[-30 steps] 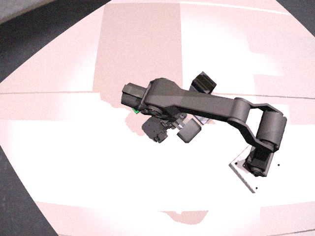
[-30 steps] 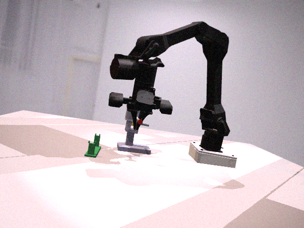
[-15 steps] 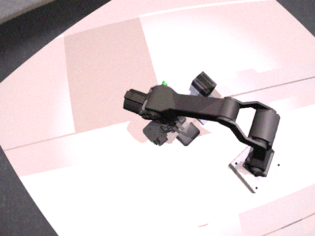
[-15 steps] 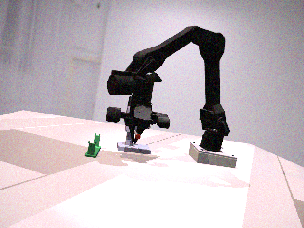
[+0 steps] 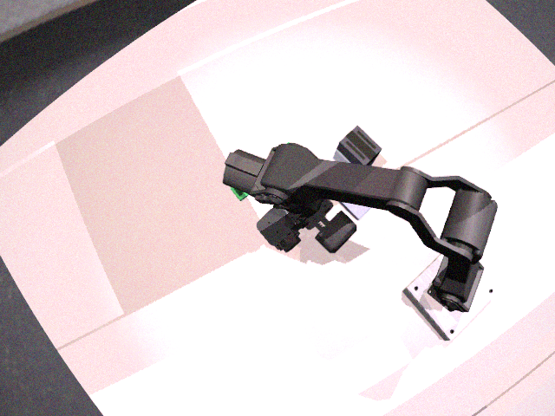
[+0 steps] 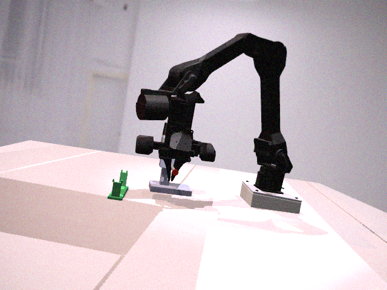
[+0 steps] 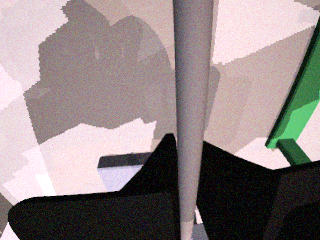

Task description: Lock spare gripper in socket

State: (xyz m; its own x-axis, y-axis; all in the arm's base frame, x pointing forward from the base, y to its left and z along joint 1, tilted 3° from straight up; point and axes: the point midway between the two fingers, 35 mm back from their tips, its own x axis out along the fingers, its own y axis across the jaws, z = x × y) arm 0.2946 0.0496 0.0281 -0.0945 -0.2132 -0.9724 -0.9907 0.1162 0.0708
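The grey mount is 20 mm behind my gripper tip, 90 mm to the right of it and 10 mm above it. Also, from my gripper tip: spare gripper (10 mm behind, 100 mm to the right, 80 mm above); green rack (120 mm ahead, 10 mm to the right, 20 mm below).
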